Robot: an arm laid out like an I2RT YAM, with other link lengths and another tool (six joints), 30 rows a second.
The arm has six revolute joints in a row. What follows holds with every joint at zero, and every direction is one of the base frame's. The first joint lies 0.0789 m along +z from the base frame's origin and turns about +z. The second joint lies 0.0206 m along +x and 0.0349 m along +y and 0.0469 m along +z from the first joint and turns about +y. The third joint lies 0.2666 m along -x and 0.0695 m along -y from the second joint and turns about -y. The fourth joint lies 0.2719 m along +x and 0.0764 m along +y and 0.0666 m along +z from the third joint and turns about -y. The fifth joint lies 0.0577 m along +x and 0.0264 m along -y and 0.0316 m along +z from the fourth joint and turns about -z. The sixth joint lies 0.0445 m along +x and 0.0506 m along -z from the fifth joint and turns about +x. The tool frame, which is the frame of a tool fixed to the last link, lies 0.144 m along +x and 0.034 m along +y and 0.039 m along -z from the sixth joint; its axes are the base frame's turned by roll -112.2, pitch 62.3 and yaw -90 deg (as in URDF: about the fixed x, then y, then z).
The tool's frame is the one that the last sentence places.
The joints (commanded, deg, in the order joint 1, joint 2, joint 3, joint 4, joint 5, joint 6), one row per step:
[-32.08, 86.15, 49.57, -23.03, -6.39, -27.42]
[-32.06, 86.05, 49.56, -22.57, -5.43, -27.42]
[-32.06, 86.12, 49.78, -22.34, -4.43, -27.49]
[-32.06, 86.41, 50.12, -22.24, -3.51, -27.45]
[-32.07, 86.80, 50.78, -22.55, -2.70, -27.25]
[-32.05, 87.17, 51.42, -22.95, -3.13, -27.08]
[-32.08, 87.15, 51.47, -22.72, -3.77, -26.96]
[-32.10, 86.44, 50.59, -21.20, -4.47, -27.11]
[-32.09, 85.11, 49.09, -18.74, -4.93, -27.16]
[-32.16, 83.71, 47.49, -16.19, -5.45, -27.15]
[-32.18, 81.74, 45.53, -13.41, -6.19, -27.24]
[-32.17, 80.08, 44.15, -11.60, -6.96, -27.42]
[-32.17, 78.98, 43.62, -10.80, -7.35, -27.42]
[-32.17, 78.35, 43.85, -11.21, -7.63, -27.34]
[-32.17, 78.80, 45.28, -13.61, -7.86, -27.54]
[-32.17, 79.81, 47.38, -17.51, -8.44, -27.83]
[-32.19, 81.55, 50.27, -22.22, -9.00, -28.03]
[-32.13, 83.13, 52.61, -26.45, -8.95, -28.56]
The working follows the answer.
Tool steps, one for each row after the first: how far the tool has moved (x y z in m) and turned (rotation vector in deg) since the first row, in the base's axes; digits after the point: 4 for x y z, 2 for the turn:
[0.0004, -0.0038, 0.0005, -0.99, -0.03, -0.47]
[0.0007, -0.0079, 0.0012, -1.95, 0.12, -0.93]
[0.0011, -0.0116, 0.0014, -2.68, 0.40, -1.43]
[0.0017, -0.0150, 0.0024, -3.15, 0.77, -2.03]
[0.0039, -0.0145, 0.0038, -2.69, 0.65, -1.93]
[0.0061, -0.0134, 0.0047, -2.32, 0.08, -1.74]
[0.0088, -0.0127, 0.0057, -2.59, -1.36, -1.29]
[0.0122, -0.0130, 0.0078, -3.48, -3.51, -1.02]
[0.0152, -0.0134, 0.0102, -4.35, -5.74, -0.83]
[0.0181, -0.0126, 0.0142, -5.35, -8.41, -0.36]
[0.0201, -0.0111, 0.0185, -6.03, -10.47, 0.25]
[0.0218, -0.0107, 0.0231, -6.50, -11.80, 0.49]
[0.0226, -0.0100, 0.0275, -6.51, -12.31, 0.60]
[0.0212, -0.0085, 0.0296, -5.70, -11.17, 0.88]
[0.0178, -0.0044, 0.0304, -3.95, -9.00, 1.43]
[0.0144, -0.0005, 0.0314, -1.73, -6.22, 1.83]
[0.0090, 0.0026, 0.0309, -0.14, -3.21, 2.26]

Tool pose at each row, in the base's axes (x y z in m, rotation vector in deg; rounded; the steps above come from the unrounded poses):
[0.3005, -0.1311, 0.0380, -39.85, 153.73, 6.84]
[0.3009, -0.1349, 0.0385, -39.52, 154.09, 5.39]
[0.3012, -0.1390, 0.0393, -39.21, 154.58, 4.04]
[0.3016, -0.1427, 0.0394, -38.76, 155.17, 3.03]
[0.3022, -0.1461, 0.0404, -38.13, 155.80, 2.37]
[0.3045, -0.1456, 0.0418, -38.12, 155.56, 2.97]
[0.3066, -0.1445, 0.0427, -38.20, 154.87, 3.31]
[0.3093, -0.1438, 0.0437, -38.73, 153.41, 2.55]
[0.3127, -0.1441, 0.0458, -39.09, 151.45, 0.67]
[0.3157, -0.1445, 0.0482, -39.31, 149.40, -1.18]
[0.3186, -0.1437, 0.0522, -39.86, 146.85, -3.27]
[0.3206, -0.1422, 0.0565, -40.55, 144.78, -4.66]
[0.3223, -0.1418, 0.0611, -40.80, 143.49, -5.62]
[0.3231, -0.1411, 0.0656, -40.87, 142.96, -5.77]
[0.3217, -0.1396, 0.0676, -41.18, 143.85, -4.30]
[0.3183, -0.1355, 0.0684, -41.71, 145.48, -1.19]
[0.3149, -0.1315, 0.0694, -42.00, 147.59, 2.75]
[0.3095, -0.1285, 0.0689, -42.50, 149.98, 6.03]

